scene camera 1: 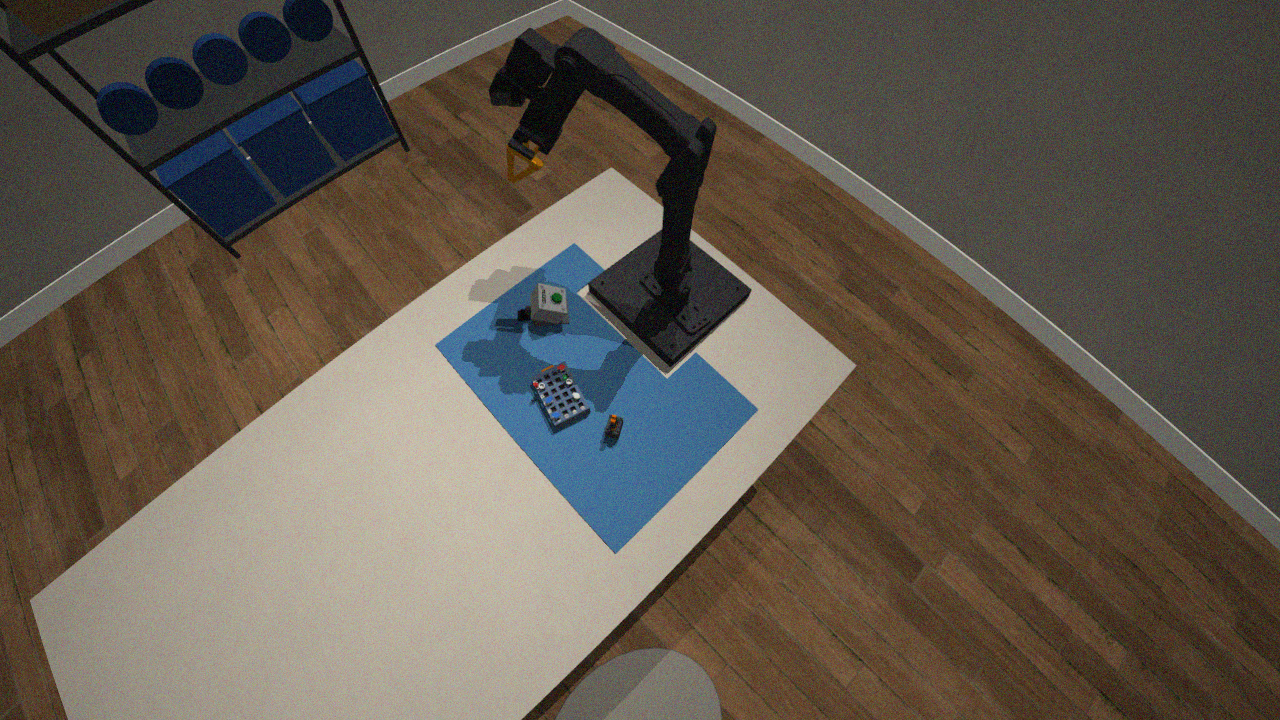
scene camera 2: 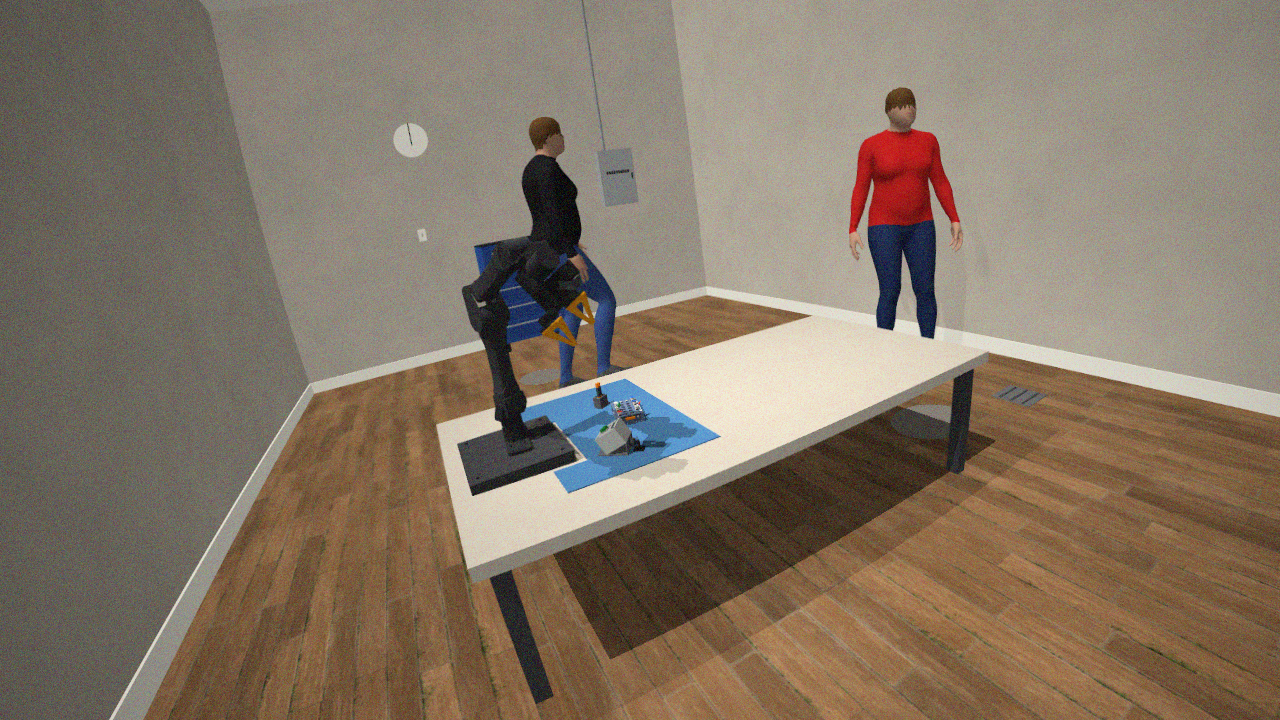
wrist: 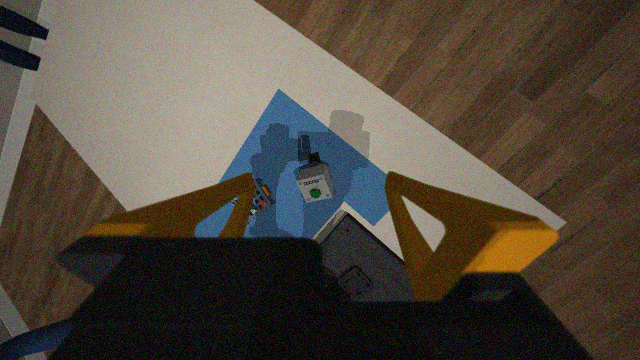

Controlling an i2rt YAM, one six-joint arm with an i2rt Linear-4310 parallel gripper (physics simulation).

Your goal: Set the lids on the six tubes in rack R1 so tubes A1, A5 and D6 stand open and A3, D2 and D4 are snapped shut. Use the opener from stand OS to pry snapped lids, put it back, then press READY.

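Seen in the pictures: gripper, between the fingertips: (scene camera 1: 518, 169) (scene camera 2: 584, 334) (wrist: 319, 179); arm's base, origin of its link: (scene camera 1: 674, 300) (scene camera 2: 516, 439) (wrist: 338, 296).
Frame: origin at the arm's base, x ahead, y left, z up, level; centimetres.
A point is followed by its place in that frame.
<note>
My gripper (scene camera 1: 525, 170) @(x 20.8, y -26.7, z 33.3 cm) (scene camera 2: 577, 327) @(x 20.8, y -26.7, z 33.3 cm) (wrist: 319, 179) @(x 20.8, y -26.7, z 33.3 cm) is open and empty, high above the table. The rack (scene camera 1: 561, 396) @(x 36.0, y 3.9, z -0.4 cm) (scene camera 2: 628, 410) @(x 35.5, y 0.0, z -0.4 cm) stands on the blue mat (scene camera 1: 626, 497) @(x 37.6, y 29.8, z -3.4 cm) (scene camera 2: 684, 436) @(x 44.8, y -21.2, z -3.4 cm) with small tubes and coloured lids. Its lid states are too small to tell. In the wrist view part of the rack (wrist: 261, 197) @(x 34.3, y -1.3, z -1.2 cm) shows beside the left finger. The dark stand with the orange-topped opener (scene camera 1: 613, 427) @(x 31.3, y 17.0, z 1.4 cm) (scene camera 2: 599, 395) @(x 30.5, y 15.7, z 0.9 cm) stands upright beside the rack and is not seen in the wrist view. The grey box with the green READY button (scene camera 1: 550, 302) @(x 25.4, y -15.6, z 3.6 cm) (scene camera 2: 614, 436) @(x 24.9, y -20.8, z 2.5 cm) (wrist: 315, 183) @(x 25.1, y -17.9, z 4.0 cm) stands between the fingers' lines of sight, far below.
The black arm base (scene camera 1: 669, 291) @(x 3.7, y 1.2, z 8.8 cm) (scene camera 2: 516, 454) @(x -1.2, y -10.0, z 0.0 cm) (wrist: 370, 260) @(x 2.1, y -13.5, z -0.1 cm) stands at the mat's edge. A small black part (scene camera 1: 524, 315) @(x 31.2, y -20.2, z -2.8 cm) (wrist: 314, 158) @(x 31.0, y -20.7, z -2.2 cm) sits against the button box. A shelf rack (scene camera 1: 93, 132) stands beyond the table. One person in black (scene camera 2: 552, 201) is behind the arm; another in red (scene camera 2: 900, 179) stands beyond the table.
</note>
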